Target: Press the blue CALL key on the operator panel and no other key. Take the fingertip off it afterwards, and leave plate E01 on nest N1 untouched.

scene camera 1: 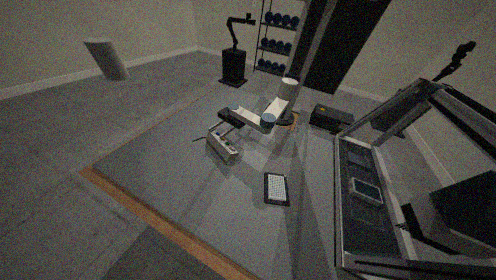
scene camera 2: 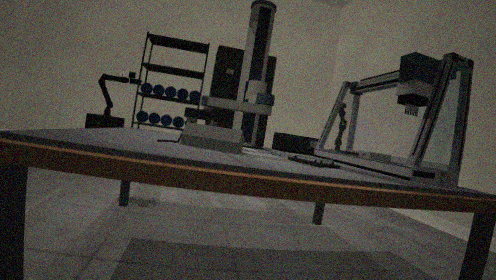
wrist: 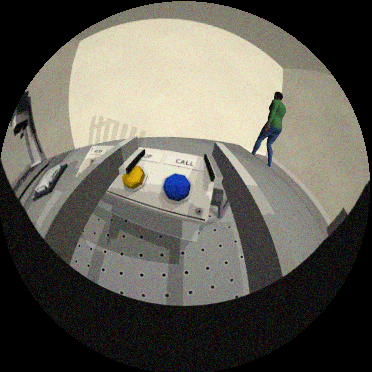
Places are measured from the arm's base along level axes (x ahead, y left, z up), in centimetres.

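Where they show: gripper, fingertip midpoint: (scene camera 1: 214,133) (scene camera 2: 199,121) (wrist: 174,145).
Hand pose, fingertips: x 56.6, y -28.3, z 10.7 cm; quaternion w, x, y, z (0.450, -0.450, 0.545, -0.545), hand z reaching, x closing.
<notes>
After its pixels a point has its place.
The operator panel (scene camera 1: 220,148) {x 62.1, y -20.5, z 7.6 cm} (scene camera 2: 212,139) {x 62.7, y -22.9, z 4.8 cm} (wrist: 155,194) {x 53.2, y -26.2, z 6.9 cm} is a pale box under my gripper (scene camera 1: 216,130) {x 56.6, y -28.3, z 10.7 cm} (wrist: 174,145) {x 56.6, y -28.3, z 10.7 cm}. The round blue key (wrist: 176,187) {x 52.7, y -28.2, z 8.1 cm}, below the CALL label, stands raised between the two fingers in the wrist view. The yellow key (wrist: 133,177) {x 54.6, y -23.9, z 8.1 cm} is beside it, near the left finger. My fingers are at their narrow setting, tips apart, with nothing between them. They are low over the panel's blue-key end; I cannot tell whether a tip touches it. A white plate (scene camera 1: 276,187) {x 66.5, y 15.6, z 3.3 cm} (wrist: 49,178) {x 64.0, y 10.5, z 3.7 cm} lies on a dark nest, away from my gripper; its label is unreadable.
A gantry frame (scene camera 1: 337,200) {x 58.8, y 45.0, z 4.3 cm} (scene camera 2: 451,125) {x 85.0, y 61.7, z 23.9 cm} stands on the right, with another plate (scene camera 1: 366,190) {x 49.7, y 56.2, z 9.3 cm} on its deck. A dark box (scene camera 1: 331,118) {x -3.5, y 37.7, z 12.1 cm} (scene camera 2: 295,142) {x -3.4, y 34.9, z 8.0 cm} is near my arm's base. A cable (scene camera 1: 199,139) {x 58.6, y -39.1, z 1.7 cm} runs from the panel. A person (wrist: 276,117) stands beyond the table.
</notes>
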